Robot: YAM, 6 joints.
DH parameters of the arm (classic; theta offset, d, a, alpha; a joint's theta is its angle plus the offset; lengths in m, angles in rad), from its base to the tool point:
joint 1: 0 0.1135 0.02 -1.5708
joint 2: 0 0 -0.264 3.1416
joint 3: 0.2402 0 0.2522 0
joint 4: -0.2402 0 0.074 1.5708
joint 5: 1.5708 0 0 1.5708
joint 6: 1.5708 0.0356 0 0
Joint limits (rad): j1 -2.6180..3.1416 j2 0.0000..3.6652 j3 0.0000..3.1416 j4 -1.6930..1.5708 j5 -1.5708..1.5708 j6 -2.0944..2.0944
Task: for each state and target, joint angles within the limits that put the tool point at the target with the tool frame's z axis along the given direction. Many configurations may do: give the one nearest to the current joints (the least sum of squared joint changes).
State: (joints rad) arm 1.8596 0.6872 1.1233 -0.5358 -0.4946 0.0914
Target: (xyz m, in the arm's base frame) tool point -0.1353 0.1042 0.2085 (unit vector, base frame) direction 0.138 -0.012 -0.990
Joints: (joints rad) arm 2.5005 1.2462 0.8207 -1.2637 0.0730 0.0914
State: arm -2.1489 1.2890 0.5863 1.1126 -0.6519 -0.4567
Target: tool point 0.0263 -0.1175 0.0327 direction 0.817 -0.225 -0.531
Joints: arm -1.5962 1.7642 0.0017 0.5588 -0.9657 -0.4567
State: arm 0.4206 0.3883 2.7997 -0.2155 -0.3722 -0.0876
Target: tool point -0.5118 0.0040 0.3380 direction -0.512 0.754 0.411
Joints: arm 0.0463 0.0017 2.2103 0.2214 -0.8899 -0.0876
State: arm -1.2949 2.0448 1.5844 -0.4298 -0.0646 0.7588
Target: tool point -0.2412 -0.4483 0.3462 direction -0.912 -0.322 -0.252
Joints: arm -2.0165 2.1619 2.1134 -0.3047 0.7538 0.7588
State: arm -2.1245 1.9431 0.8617 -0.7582 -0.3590 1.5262
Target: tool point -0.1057 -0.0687 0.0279 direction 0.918 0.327 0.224
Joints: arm -2.6156 2.5757 0.7220 -1.5175 -0.1791 1.5262
